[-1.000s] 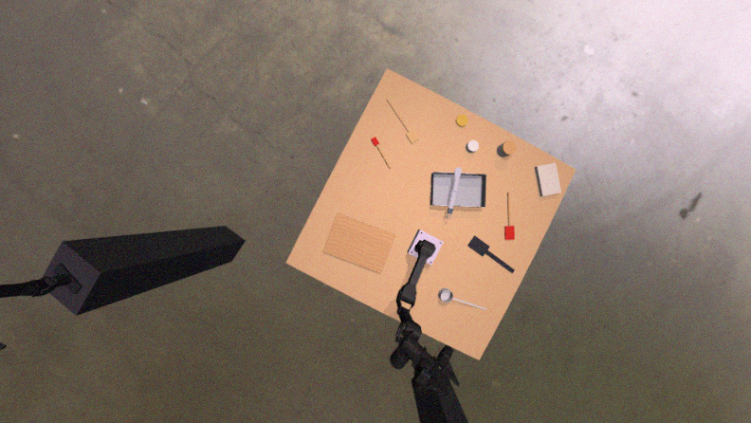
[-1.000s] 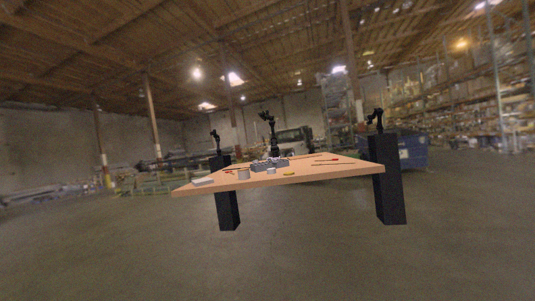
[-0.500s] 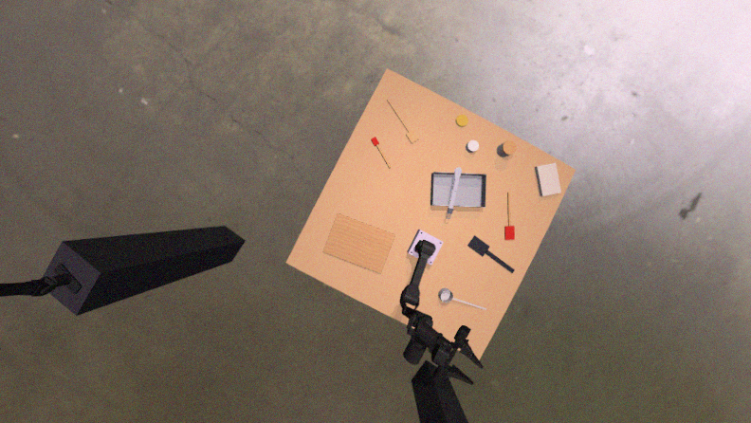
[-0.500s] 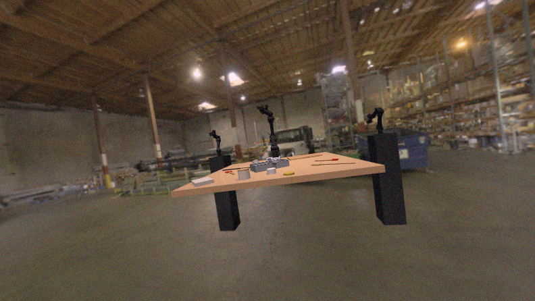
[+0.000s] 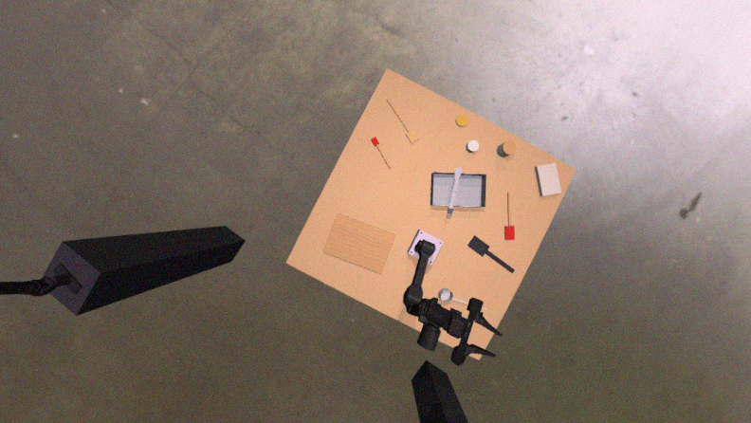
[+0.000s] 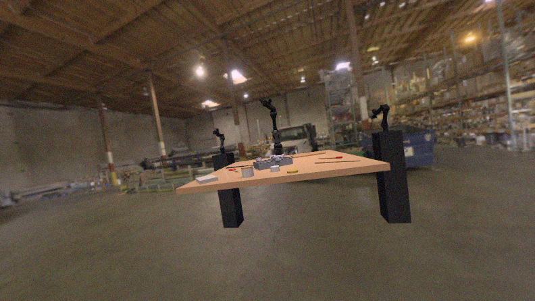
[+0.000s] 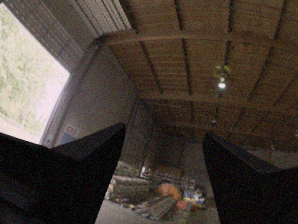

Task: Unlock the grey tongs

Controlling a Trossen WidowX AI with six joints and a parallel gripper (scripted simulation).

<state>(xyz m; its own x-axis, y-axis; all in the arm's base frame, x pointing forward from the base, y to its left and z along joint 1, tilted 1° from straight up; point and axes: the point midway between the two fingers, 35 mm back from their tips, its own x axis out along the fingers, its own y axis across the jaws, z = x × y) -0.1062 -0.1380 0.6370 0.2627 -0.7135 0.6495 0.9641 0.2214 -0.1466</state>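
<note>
Now: the roasting tin 69 cm below my gripper tip, 48 cm ahead of it and 16 cm to the left of it. Also, from my gripper tip: black spatula: 72 cm below, 29 cm ahead, 22 cm to the right; wooden board: 71 cm below, 45 cm to the left, 10 cm behind; red-headed tool: 71 cm below, 51 cm ahead, 21 cm to the right.
</note>
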